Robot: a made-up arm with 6 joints. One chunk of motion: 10 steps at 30 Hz.
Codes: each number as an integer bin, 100 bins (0 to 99) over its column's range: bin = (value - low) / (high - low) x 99, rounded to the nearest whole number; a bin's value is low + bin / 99 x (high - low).
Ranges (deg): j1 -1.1..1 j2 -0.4..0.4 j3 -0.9..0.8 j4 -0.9..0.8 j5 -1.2..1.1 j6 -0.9..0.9
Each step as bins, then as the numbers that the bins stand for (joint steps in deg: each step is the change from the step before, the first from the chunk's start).
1 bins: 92 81 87 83 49 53
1 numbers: 0.852 0.255 0.594 0.525 -0.062 0.064
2 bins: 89 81 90 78 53 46
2 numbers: 0.788 0.255 0.645 0.439 0.031 -0.064
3 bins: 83 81 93 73 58 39
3 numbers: 0.661 0.255 0.697 0.354 0.147 -0.191
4 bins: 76 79 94 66 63 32
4 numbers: 0.512 0.238 0.714 0.233 0.264 -0.318
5 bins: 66 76 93 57 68 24
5 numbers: 0.300 0.214 0.697 0.079 0.380 -0.464
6 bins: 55 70 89 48 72 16
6 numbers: 0.067 0.166 0.628 -0.076 0.473 -0.609
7 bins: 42 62 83 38 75 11
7 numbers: -0.209 0.101 0.525 -0.247 0.542 -0.700
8 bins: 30 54 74 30 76 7
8 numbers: -0.464 0.036 0.371 -0.385 0.566 -0.773
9 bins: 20 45 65 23 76 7
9 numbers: -0.676 -0.036 0.216 -0.505 0.566 -0.773
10 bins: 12 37 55 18 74 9
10 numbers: -0.845 -0.101 0.044 -0.591 0.519 -0.736
